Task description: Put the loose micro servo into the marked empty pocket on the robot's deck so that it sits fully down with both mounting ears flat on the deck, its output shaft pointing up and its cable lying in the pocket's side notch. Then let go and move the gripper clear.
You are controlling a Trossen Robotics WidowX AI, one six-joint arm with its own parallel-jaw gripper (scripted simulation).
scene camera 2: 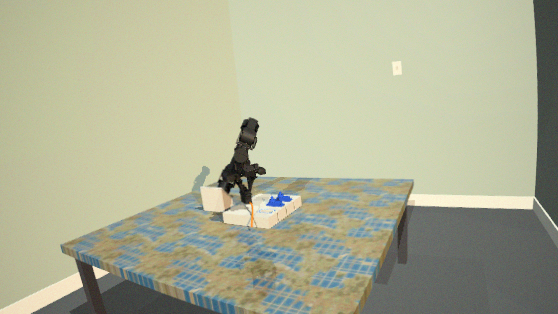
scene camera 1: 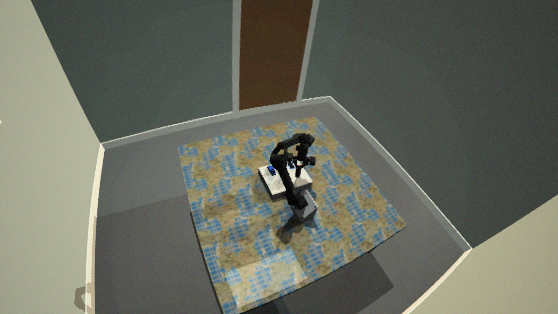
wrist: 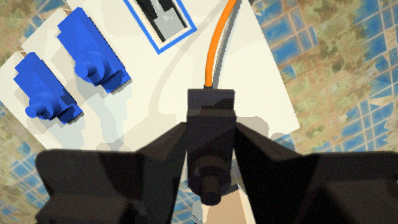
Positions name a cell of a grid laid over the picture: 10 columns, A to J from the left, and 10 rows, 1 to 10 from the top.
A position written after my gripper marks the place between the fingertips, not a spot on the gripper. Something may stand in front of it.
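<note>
Through scene camera 1 I see a white deck (scene camera 1: E6). The wrist view gives me the deck (wrist: D5) as well, and there I also see my gripper (wrist: F6).
</note>
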